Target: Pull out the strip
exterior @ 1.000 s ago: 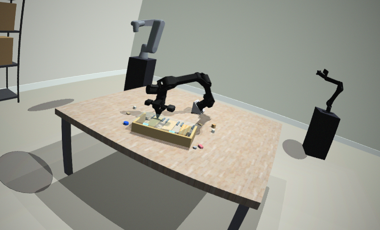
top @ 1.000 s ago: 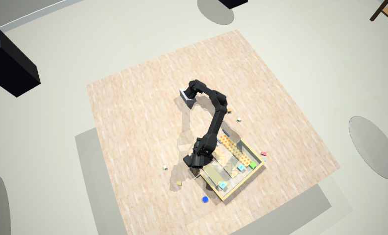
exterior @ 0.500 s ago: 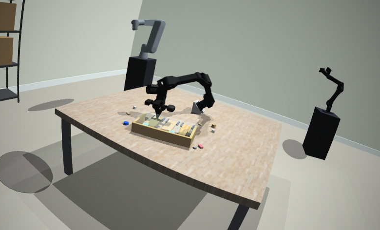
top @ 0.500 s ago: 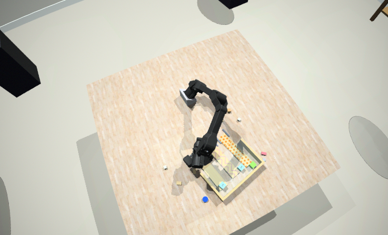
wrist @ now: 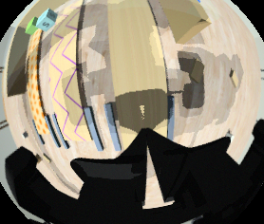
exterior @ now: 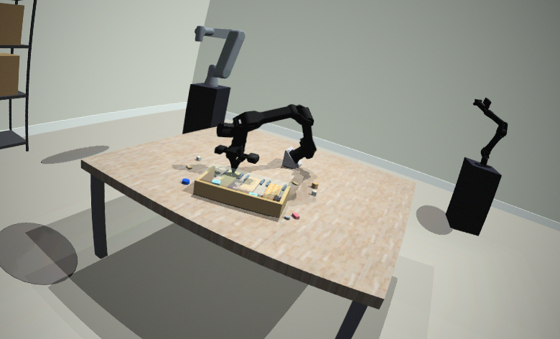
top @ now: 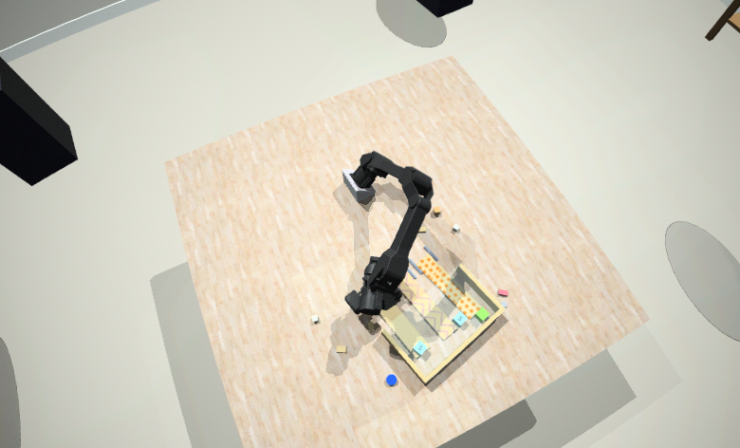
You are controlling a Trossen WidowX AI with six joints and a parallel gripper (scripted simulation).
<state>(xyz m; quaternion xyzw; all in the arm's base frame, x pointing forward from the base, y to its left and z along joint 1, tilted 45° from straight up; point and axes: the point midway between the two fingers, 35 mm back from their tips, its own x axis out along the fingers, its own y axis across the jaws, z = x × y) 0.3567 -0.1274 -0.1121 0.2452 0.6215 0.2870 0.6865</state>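
The tan strip lies 10 cm ahead of my gripper tip and 1 cm to the left of it. From my gripper tip the other things lie so: brown cube (13 cm behind, 33 cm to the left); then blue disc (24 cm ahead, 10 cm to the right); then pink block (22 cm ahead, 34 cm to the left).
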